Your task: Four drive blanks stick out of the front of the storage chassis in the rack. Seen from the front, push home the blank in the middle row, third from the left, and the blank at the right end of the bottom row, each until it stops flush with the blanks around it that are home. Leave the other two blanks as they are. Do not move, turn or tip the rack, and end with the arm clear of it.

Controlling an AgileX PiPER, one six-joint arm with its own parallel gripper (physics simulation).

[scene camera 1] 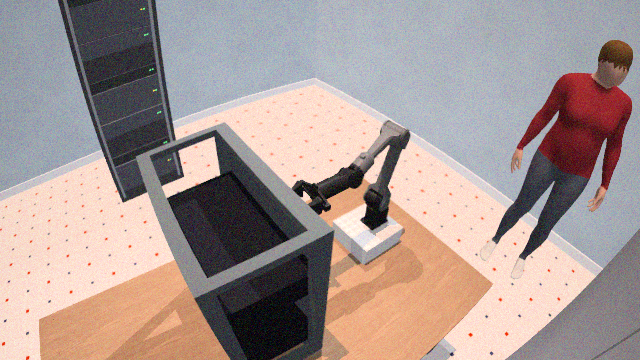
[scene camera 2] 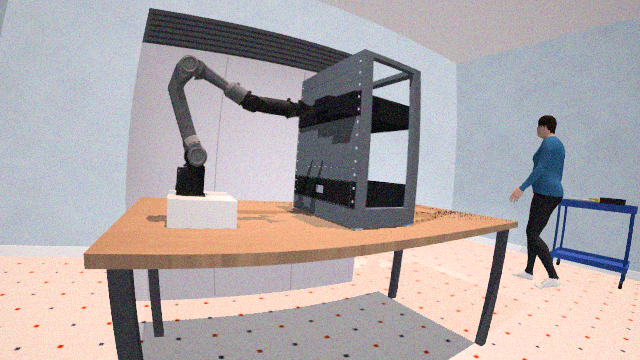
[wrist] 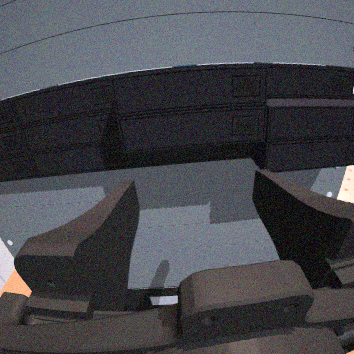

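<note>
The black storage chassis [scene camera 1: 235, 220] [scene camera 2: 345, 106] sits in the upper part of the grey rack [scene camera 1: 272, 176] [scene camera 2: 367, 150]. In the wrist view the third blank of the middle row [wrist: 180, 132] appears to stand out, with dark shadow left of and below it. The right-end bottom blank [wrist: 310, 156] stands out, as does the middle-row blank [wrist: 310, 122] above it; both are cut by the frame edge. The fourth protruding blank cannot be told. My gripper [wrist: 195, 189] [scene camera 2: 308, 110] is open and empty at the rack's front. Its fingertips appear below the blanks; contact cannot be told.
A black unit [scene camera 2: 337, 192] sits low in the rack. The arm's white base block [scene camera 1: 367, 240] [scene camera 2: 201, 211] stands on the wooden table [scene camera 1: 425, 305] [scene camera 2: 240, 245] before the rack. A person in red [scene camera 1: 590, 125], a person in blue [scene camera 2: 550, 160] and a blue trolley [scene camera 2: 595, 257] are off the table.
</note>
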